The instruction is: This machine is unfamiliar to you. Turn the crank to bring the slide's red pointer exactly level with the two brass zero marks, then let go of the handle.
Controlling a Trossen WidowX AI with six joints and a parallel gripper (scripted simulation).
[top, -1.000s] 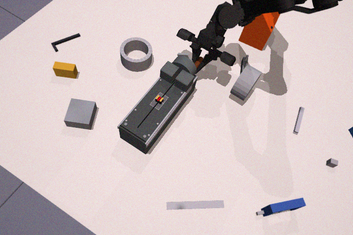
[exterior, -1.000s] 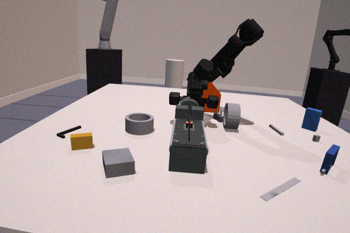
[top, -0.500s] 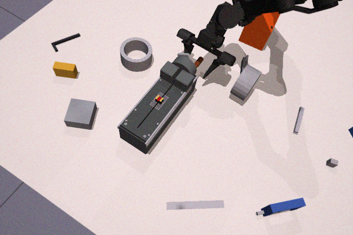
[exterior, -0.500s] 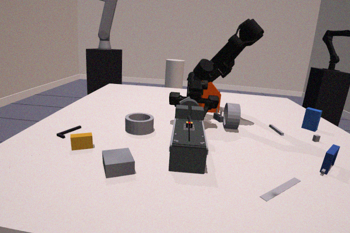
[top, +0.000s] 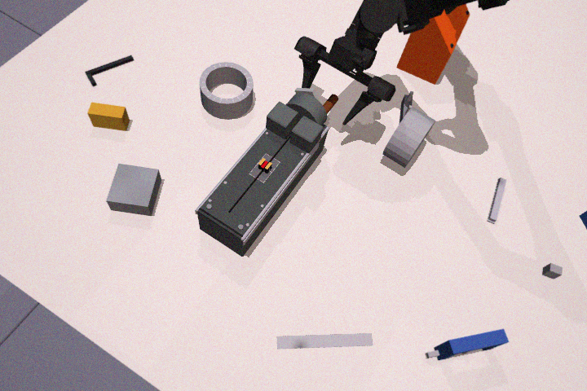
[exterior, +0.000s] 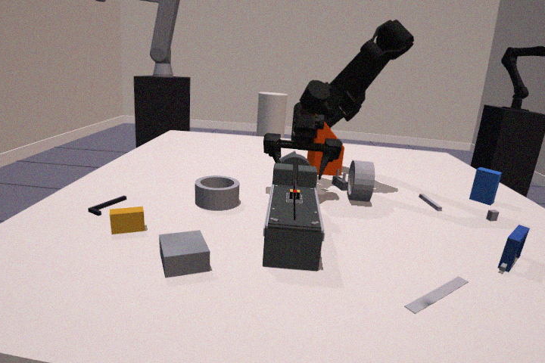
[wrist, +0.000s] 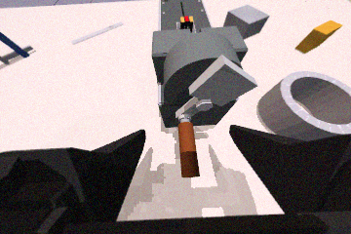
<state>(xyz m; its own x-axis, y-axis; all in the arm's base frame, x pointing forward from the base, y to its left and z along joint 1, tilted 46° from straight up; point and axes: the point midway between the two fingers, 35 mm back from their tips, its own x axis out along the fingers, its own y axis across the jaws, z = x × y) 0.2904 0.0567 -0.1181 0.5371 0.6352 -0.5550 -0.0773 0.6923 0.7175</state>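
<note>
The crank handle lies 2 cm behind my gripper tip. Also, from my gripper tip: red pointer: 17 cm ahead, 2 cm above; grey cube: 32 cm ahead, 16 cm to the right, 5 cm below; yellow block: 30 cm to the right, 24 cm ahead, 4 cm below.
</note>
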